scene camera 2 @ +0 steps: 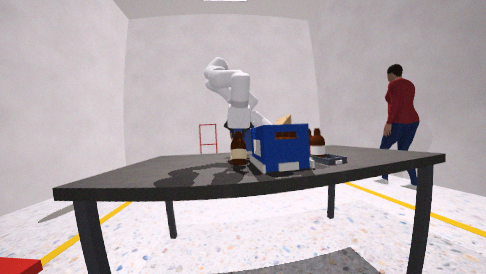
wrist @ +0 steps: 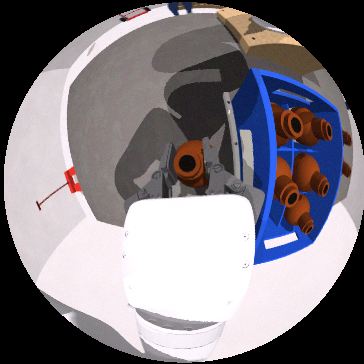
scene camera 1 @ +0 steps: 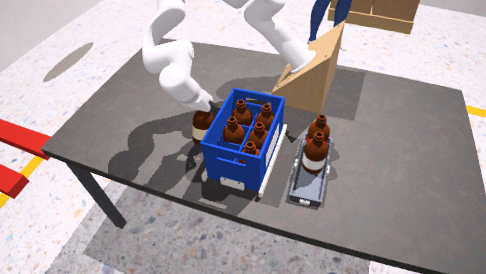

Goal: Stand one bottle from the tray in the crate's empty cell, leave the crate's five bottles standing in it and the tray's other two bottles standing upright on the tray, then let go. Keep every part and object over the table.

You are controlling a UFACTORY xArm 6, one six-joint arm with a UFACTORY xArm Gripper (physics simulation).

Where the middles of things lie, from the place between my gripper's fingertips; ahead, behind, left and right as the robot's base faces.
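The cream-labelled bottle (wrist: pixel 188 163) is what I measure from: my gripper is 4 cm short of it and 5 cm above it.
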